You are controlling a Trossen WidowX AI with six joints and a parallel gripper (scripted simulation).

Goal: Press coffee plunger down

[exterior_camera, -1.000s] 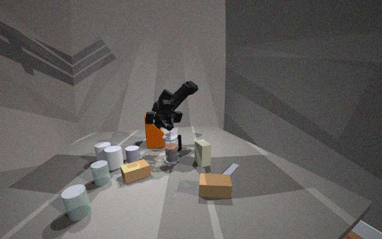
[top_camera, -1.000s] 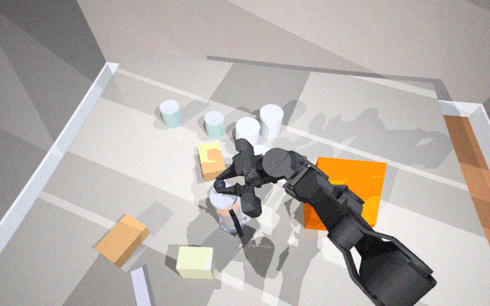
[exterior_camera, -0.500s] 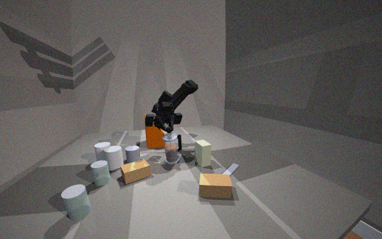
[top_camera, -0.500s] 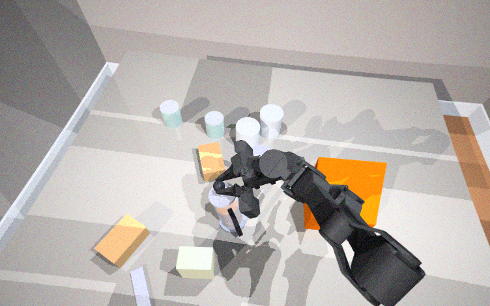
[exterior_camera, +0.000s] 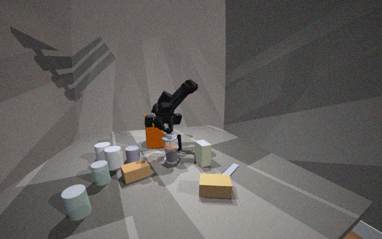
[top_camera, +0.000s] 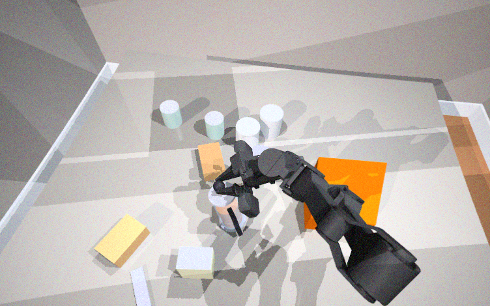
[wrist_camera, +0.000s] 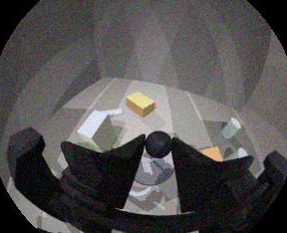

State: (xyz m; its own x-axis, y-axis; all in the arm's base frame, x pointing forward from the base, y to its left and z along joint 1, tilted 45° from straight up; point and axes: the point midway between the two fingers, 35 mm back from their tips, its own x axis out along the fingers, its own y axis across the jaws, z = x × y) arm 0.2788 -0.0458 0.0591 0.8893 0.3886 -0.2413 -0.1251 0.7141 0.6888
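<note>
Now: gripper tip 80 mm above the coffee press, 30 mm past it and 20 mm to the right of it. From my gripper tip the other things lie so: pale box 160 mm to the left, 120 mm below, 40 mm ahead; flat white strip 230 mm to the left, 170 mm below, 170 mm ahead.
</note>
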